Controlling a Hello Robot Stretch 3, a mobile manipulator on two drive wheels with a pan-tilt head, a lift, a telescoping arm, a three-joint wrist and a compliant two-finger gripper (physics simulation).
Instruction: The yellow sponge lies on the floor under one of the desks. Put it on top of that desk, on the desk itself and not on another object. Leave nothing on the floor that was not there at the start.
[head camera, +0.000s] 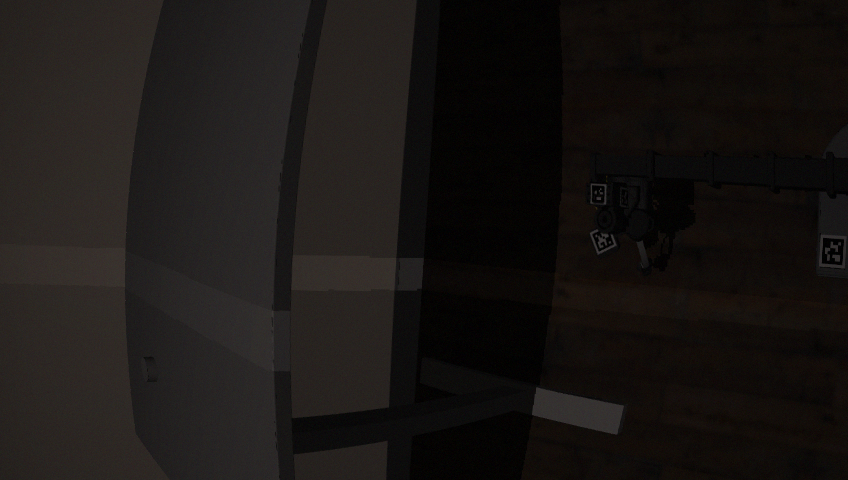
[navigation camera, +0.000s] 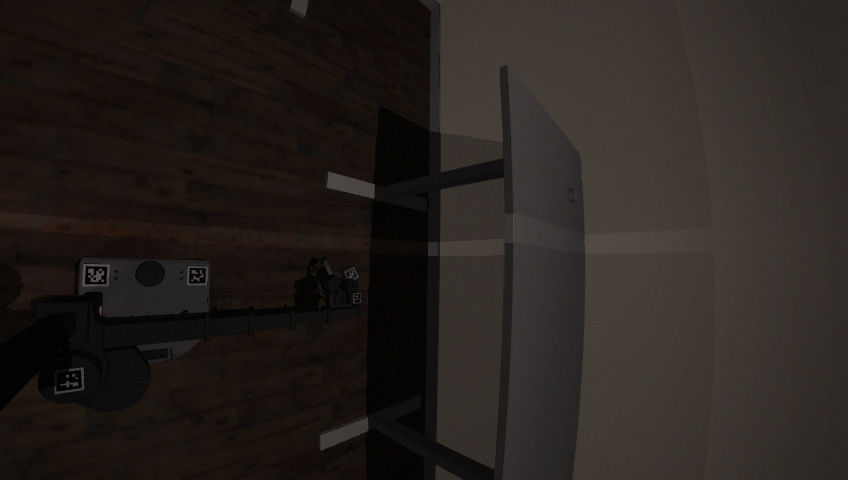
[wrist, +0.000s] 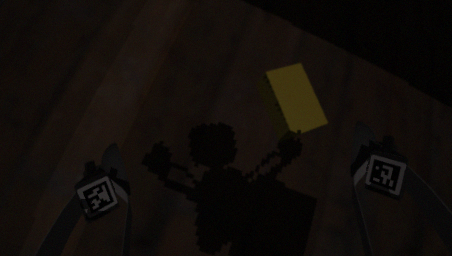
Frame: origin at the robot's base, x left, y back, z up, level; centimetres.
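Where they show: gripper, fingertip midpoint: (wrist: 236, 152); robot's base, link origin: (navigation camera: 150, 272).
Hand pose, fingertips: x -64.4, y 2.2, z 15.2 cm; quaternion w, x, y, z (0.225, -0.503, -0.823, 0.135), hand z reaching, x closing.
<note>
Each offset is from my fingertips to the top centre of the thing. "*": to the spot under its first point. Level surfaces: height alone.
The yellow sponge {dx -12.7, dy +7.7, dz -10.6 cm} (wrist: 300, 100) lies on the dark wooden floor in the wrist view, right of the middle and ahead of the fingertips, close to a black shadow edge. It does not show in the head or navigation view. My gripper (wrist: 236, 152) is open with nothing between its fingers; the sponge lies beyond the gap, nearer the right finger. In the other two views the gripper's fingers are hard to make out below the arm's end. The grey desk {dz +79.9 cm} (head camera: 208, 178) (navigation camera: 544, 297) stands at the left in the head view and at the right in the navigation view.
A small object {dx -49.7, dy -33.6, dz +82.3 cm} (head camera: 148, 369) (navigation camera: 571, 194) stands on the desk top. Pale desk feet {* dx -15.3, dy -45.1, dz -12.6 cm} (head camera: 578, 410) (navigation camera: 351, 184) reach out over the floor. The telescoping arm (head camera: 740, 171) (navigation camera: 267, 321) stretches from the base (navigation camera: 142, 294) toward the desk. A wall stands behind the desk.
</note>
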